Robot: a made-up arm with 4 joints.
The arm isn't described. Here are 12 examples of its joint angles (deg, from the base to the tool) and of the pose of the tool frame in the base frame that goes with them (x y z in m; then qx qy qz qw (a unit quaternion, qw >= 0)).
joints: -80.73 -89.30 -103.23 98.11
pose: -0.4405 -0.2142 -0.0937 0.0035 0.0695 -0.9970 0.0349
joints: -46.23 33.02 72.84 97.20
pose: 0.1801 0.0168 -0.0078 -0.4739 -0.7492 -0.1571 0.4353
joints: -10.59 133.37 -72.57 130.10
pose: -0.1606 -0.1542 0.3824 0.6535 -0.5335 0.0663 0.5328
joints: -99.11 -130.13 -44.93 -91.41
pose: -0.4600 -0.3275 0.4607 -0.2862 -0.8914 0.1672 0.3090
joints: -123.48 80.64 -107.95 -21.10
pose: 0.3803 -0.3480 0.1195 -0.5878 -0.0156 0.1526 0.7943
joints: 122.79 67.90 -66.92 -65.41
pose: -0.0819 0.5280 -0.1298 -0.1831 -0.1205 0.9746 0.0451
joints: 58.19 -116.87 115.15 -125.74
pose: 0.1321 -0.0801 0.1256 0.0089 0.9581 -0.1925 0.2117
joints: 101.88 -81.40 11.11 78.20
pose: 0.4692 -0.1808 -0.1794 0.0042 -0.0324 -0.8326 0.5530
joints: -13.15 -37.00 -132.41 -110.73
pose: -0.4314 0.1200 0.0215 0.3012 0.7716 -0.5325 0.1742
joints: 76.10 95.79 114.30 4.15
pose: 0.1970 -0.1803 0.2016 -0.6879 -0.2050 0.2594 0.6461
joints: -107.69 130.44 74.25 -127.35
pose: 0.0218 0.2496 0.1277 -0.3187 0.2062 0.9207 0.0909
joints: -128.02 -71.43 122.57 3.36
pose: -0.1022 0.1520 -0.0586 0.7441 -0.0636 0.1245 0.6532
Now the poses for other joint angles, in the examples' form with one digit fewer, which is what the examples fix.
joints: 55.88 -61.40 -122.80 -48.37
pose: -0.127 0.501 -0.023 0.755 0.587 -0.041 0.290
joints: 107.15 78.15 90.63 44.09
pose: -0.109 -0.198 0.220 -0.913 0.092 -0.150 0.369
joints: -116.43 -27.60 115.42 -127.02
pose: -0.212 0.044 0.090 -0.739 -0.155 -0.439 0.486
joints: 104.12 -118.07 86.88 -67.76
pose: 0.132 -0.372 0.127 0.045 0.955 0.151 0.253
